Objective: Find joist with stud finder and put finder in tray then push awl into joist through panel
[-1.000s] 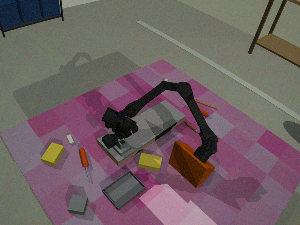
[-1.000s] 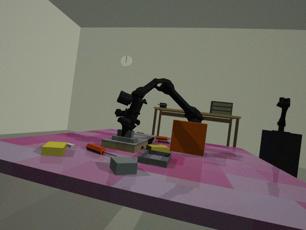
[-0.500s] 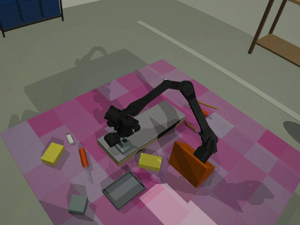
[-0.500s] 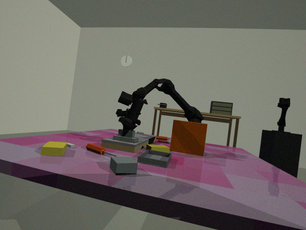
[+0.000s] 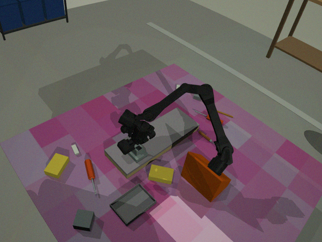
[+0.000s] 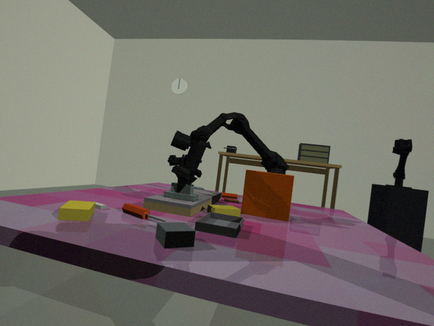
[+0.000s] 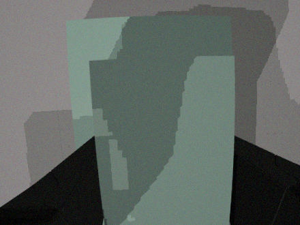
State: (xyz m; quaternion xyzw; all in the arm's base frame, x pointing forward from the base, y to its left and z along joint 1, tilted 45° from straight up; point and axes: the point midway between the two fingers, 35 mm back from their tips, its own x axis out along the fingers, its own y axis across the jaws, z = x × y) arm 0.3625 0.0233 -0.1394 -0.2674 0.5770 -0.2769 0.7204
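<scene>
Right now the indicator light is 40 mm behind my gripper tip and 30 mm above it. The rest, counted from my gripper tip: grey block (110 mm behind, 390 mm to the left, 50 mm below); then tray (190 mm behind, 190 mm to the left, 50 mm below); then stud finder (20 mm behind, 20 mm above).
</scene>
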